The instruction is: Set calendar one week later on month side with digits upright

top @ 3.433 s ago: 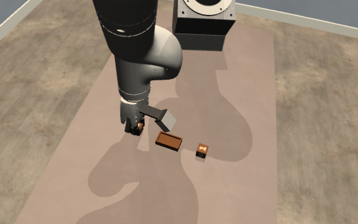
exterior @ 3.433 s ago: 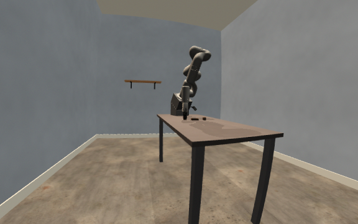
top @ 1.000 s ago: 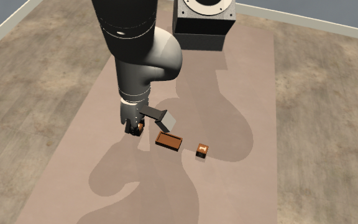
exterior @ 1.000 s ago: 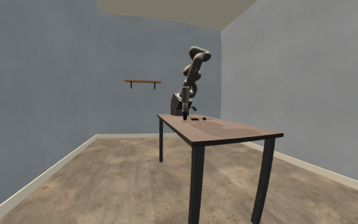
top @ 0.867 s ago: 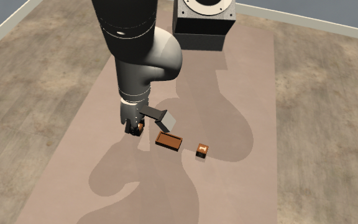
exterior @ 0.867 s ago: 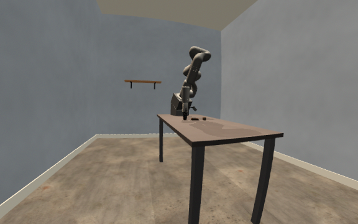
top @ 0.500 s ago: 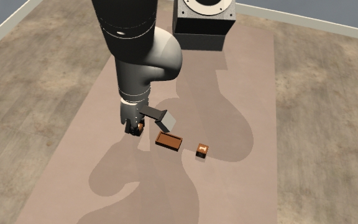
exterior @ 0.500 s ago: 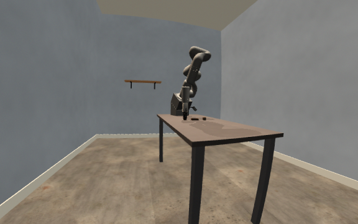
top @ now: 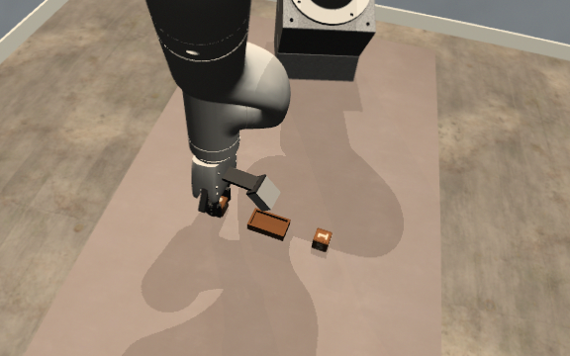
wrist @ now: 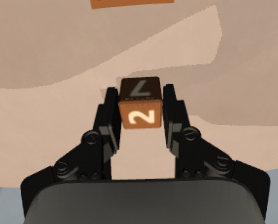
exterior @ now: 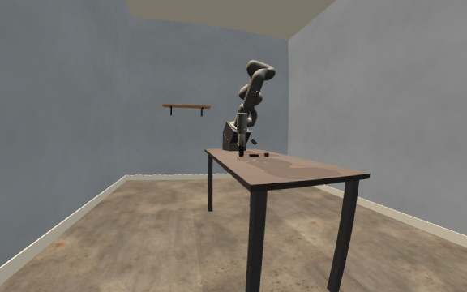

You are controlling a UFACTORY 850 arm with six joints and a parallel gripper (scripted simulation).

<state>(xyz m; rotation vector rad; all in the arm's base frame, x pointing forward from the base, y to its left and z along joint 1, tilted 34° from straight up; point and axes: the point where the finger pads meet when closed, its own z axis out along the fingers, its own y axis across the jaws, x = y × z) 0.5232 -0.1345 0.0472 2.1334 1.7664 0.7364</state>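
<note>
Right now my hand is 2 cm above the wooden cube. Also, from my hand: wooden tray (11 cm to the left, 2 cm below, 1 cm ahead).
</note>
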